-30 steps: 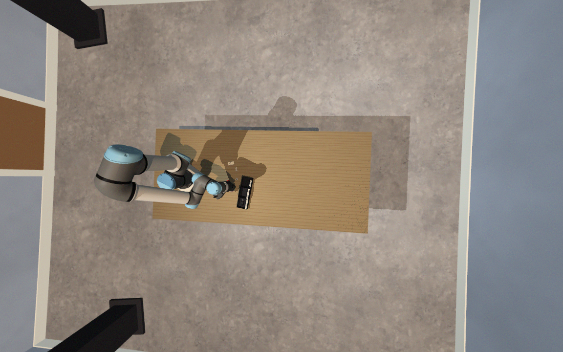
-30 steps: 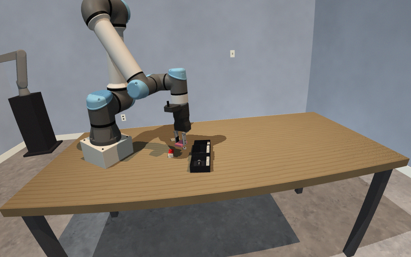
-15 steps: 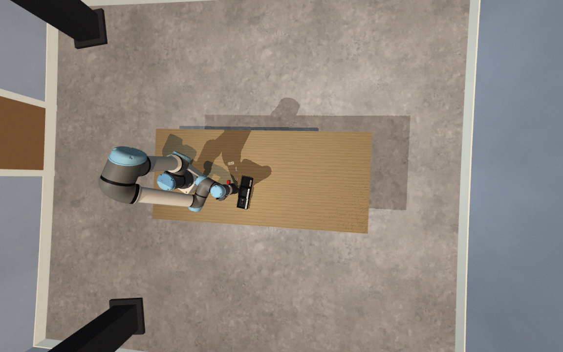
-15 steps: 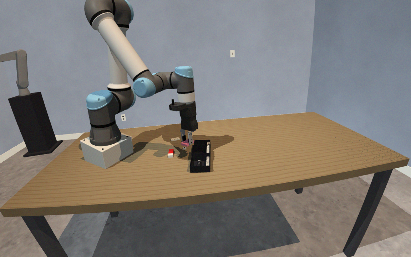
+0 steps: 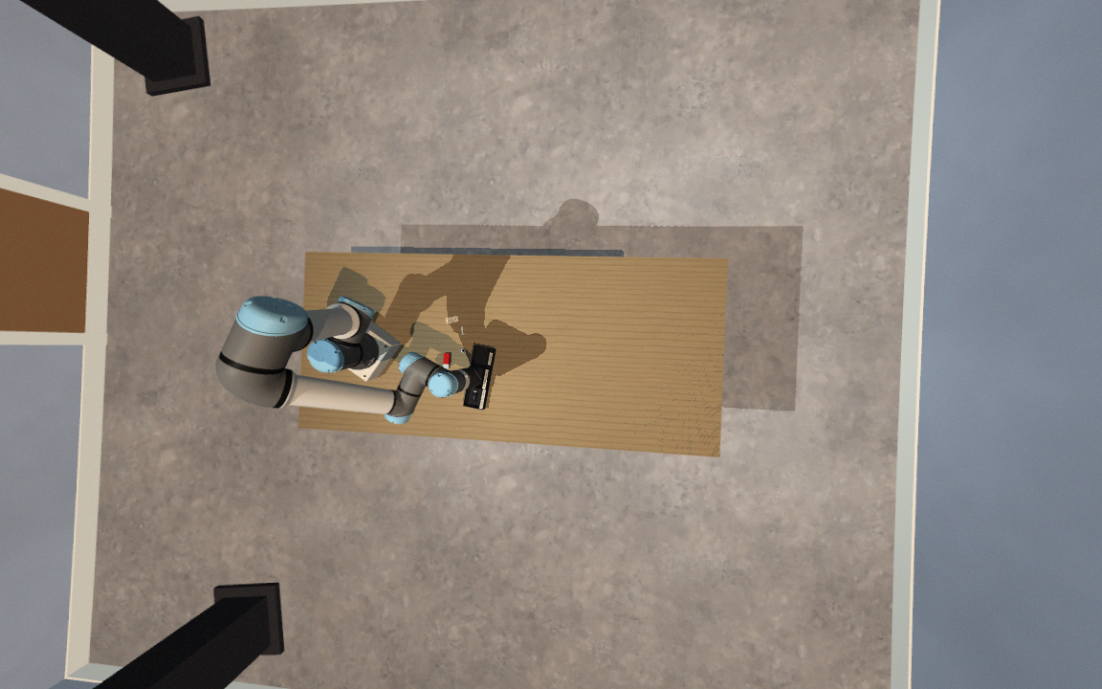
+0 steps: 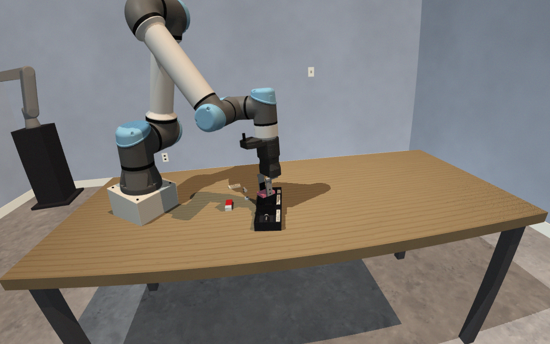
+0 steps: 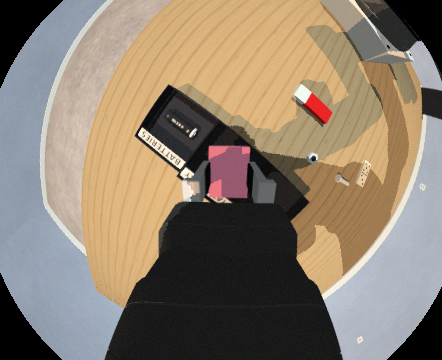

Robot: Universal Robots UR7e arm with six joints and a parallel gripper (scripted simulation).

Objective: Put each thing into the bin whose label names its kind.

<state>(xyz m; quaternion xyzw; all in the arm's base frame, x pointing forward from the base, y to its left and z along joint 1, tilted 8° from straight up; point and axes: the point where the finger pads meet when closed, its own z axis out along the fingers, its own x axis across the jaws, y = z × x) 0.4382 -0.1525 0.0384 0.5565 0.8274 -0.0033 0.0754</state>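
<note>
Right now the pink eraser is 10 mm below my hand. Also, from my hand: black battery 20 mm behind, 80 mm to the right, 70 mm below; then black bin tray 10 mm ahead, 60 mm below; then hex nut 50 mm behind, 110 mm to the left, 80 mm below.
</note>
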